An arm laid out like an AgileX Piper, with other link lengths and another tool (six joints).
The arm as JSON. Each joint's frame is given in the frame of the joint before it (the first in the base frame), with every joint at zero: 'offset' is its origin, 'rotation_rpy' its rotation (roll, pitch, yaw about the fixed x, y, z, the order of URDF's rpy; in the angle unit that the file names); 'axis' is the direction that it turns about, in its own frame. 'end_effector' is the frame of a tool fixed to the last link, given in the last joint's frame.
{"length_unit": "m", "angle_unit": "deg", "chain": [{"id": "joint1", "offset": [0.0, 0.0, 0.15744], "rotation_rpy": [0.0, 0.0, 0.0], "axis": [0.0, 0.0, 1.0]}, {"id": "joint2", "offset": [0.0, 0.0, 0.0], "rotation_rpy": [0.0, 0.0, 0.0], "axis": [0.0, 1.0, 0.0]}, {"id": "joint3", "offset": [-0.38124, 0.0, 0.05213], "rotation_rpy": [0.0, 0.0, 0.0], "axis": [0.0, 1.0, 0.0]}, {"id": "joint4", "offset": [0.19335, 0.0, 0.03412], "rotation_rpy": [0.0, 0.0, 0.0], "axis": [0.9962, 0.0, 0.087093]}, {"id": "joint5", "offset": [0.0, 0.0, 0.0], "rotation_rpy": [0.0, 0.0, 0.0], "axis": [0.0, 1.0, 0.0]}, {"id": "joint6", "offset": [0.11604, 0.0, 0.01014], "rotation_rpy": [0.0, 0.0, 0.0], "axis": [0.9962, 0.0, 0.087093]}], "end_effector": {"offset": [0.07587, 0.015, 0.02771], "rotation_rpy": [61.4, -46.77, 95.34]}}
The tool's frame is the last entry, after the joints.
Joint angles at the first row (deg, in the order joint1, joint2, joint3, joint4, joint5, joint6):
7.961 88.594 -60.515 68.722 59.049 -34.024
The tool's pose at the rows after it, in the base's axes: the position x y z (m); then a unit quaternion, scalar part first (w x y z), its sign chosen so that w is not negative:
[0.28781 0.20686 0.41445 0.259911 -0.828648 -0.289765 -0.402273]
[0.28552 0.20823 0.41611 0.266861 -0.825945 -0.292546 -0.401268]
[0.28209 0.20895 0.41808 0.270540 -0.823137 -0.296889 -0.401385]
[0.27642 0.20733 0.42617 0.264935 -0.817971 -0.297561 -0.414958]
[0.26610 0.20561 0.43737 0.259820 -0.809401 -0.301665 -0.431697]
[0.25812 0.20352 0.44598 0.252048 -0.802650 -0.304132 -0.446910]
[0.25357 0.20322 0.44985 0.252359 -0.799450 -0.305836 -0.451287]
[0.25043 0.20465 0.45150 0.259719 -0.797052 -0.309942 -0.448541]
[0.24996 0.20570 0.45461 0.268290 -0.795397 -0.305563 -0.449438]
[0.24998 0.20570 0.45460 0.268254 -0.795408 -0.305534 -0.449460]
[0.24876 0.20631 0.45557 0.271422 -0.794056 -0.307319 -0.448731]
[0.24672 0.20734 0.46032 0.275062 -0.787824 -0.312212 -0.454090]
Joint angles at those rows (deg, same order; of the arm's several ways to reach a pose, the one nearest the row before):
7.961 88.594 -60.514 72.563 60.616 -35.261
7.960 88.594 -60.516 72.952 61.468 -35.516
7.961 88.321 -60.515 72.953 62.165 -35.651
7.960 86.745 -60.515 72.953 61.670 -35.651
7.960 84.508 -60.516 72.827 61.539 -35.650
7.962 82.607 -60.516 72.560 61.033 -35.649
7.959 81.829 -60.514 72.561 61.252 -35.547
7.960 81.806 -60.669 72.719 62.333 -35.476
7.960 81.805 -60.669 73.771 62.731 -35.476
7.962 81.806 -60.667 73.772 62.722 -35.478
7.960 81.805 -60.773 73.871 63.183 -35.476
7.962 81.650 -61.341 74.198 63.859 -35.885

